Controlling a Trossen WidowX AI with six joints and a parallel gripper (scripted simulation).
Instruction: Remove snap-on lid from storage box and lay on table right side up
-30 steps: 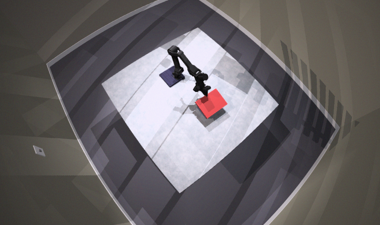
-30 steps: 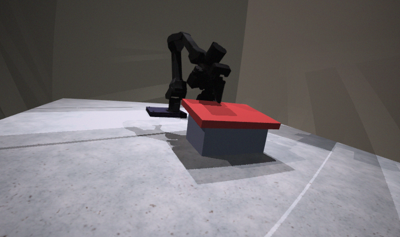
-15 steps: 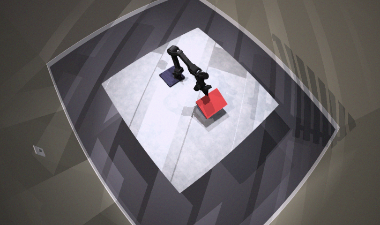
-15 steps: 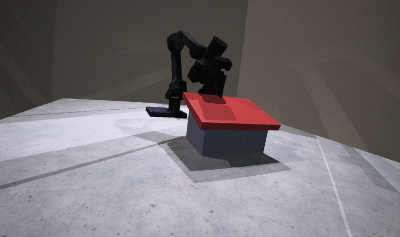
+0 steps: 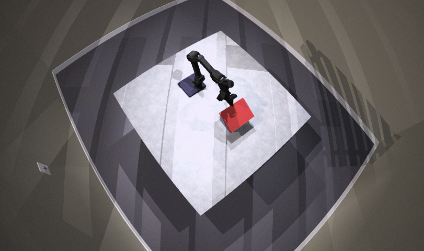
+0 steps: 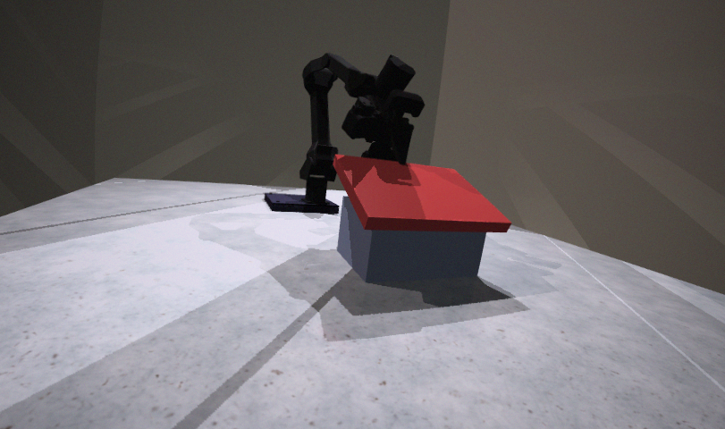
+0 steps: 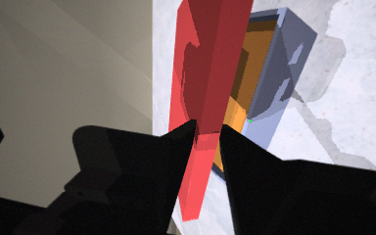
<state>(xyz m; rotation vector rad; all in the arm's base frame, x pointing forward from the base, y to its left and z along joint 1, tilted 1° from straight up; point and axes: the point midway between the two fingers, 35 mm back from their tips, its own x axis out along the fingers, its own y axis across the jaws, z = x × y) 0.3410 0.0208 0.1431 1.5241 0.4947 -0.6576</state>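
The red lid is 70 mm ahead of my gripper tip, 30 mm below it and 10 mm to the right of it. The rest, counted from my gripper tip: storage box (100 mm below, 60 mm ahead).
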